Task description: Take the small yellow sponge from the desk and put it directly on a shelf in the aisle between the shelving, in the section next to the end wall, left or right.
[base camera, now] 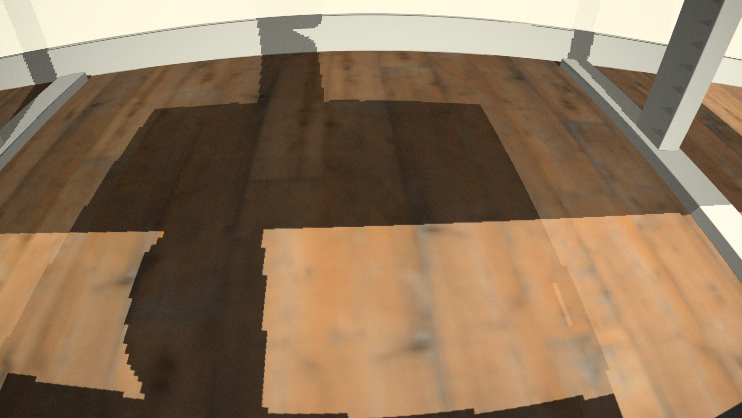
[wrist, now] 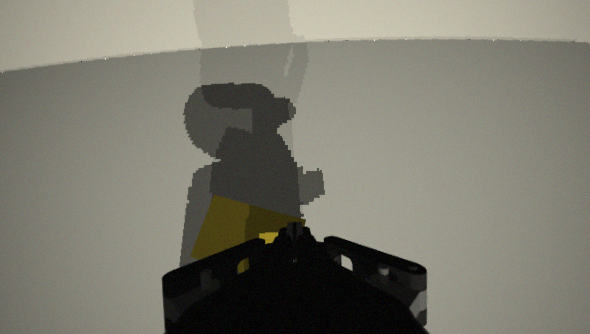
Note:
In view: the gripper (wrist: 294, 231), a yellow sponge (wrist: 228, 223) and a desk (base camera: 698, 43).
The desk is seen too in the wrist view (wrist: 457, 154). The base camera view does not show the yellow sponge: it is out of frame.

